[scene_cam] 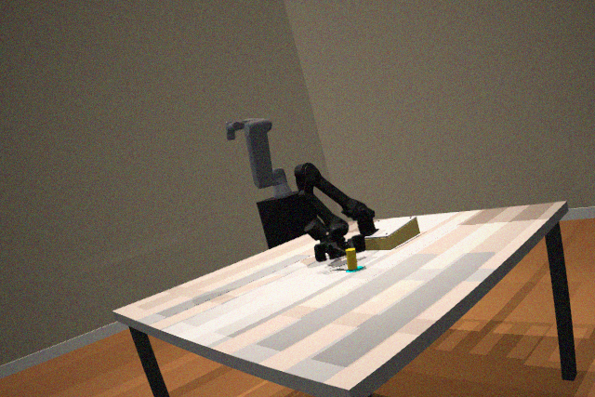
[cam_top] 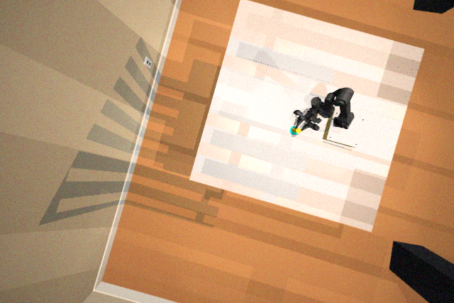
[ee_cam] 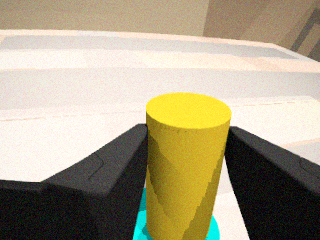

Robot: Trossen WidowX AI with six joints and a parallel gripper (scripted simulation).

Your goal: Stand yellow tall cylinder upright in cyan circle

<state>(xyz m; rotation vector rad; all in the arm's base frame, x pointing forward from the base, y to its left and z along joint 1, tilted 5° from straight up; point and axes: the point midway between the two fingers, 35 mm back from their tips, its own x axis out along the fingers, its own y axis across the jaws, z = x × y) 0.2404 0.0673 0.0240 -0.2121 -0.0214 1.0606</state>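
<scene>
Now: the cyan circle 60 mm below my gripper tip. From my gripper tip the other things lie so: yellow tall cylinder 20 mm below.
</scene>
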